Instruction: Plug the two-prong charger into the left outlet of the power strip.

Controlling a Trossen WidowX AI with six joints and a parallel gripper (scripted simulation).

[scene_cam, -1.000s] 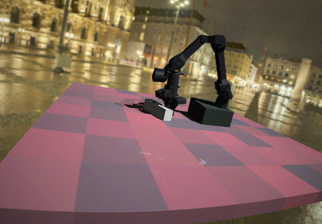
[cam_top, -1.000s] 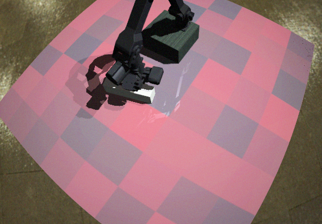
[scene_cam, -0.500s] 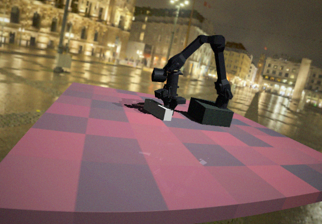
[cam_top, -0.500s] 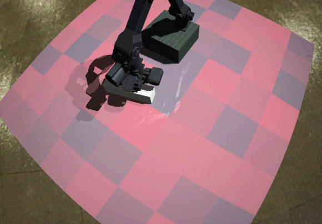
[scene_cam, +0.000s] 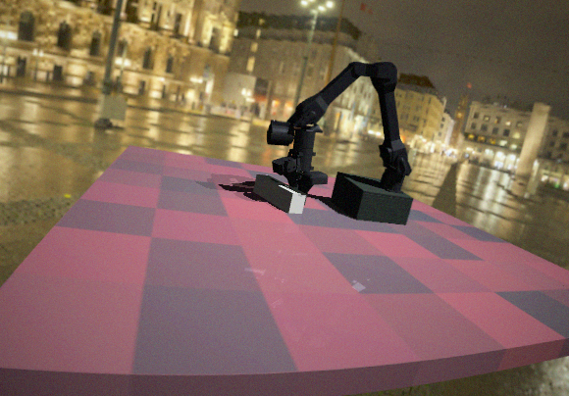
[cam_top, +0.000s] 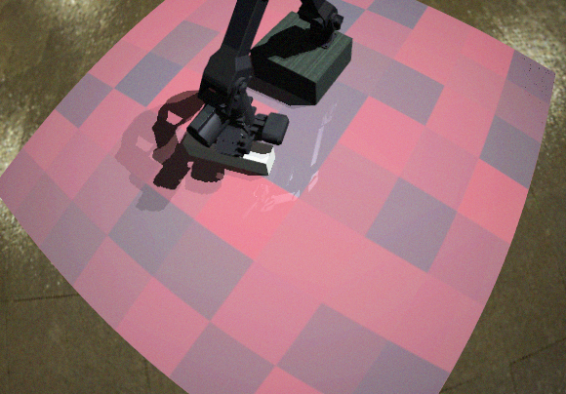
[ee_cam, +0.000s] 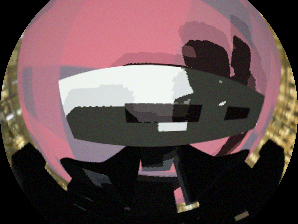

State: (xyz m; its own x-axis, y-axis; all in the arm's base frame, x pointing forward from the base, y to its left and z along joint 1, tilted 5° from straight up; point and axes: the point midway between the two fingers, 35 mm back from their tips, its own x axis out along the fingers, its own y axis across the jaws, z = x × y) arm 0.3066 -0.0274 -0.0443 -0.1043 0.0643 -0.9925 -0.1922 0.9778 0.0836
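Right now my gripper tip is 20 mm short of the charger and 10 mm below it.
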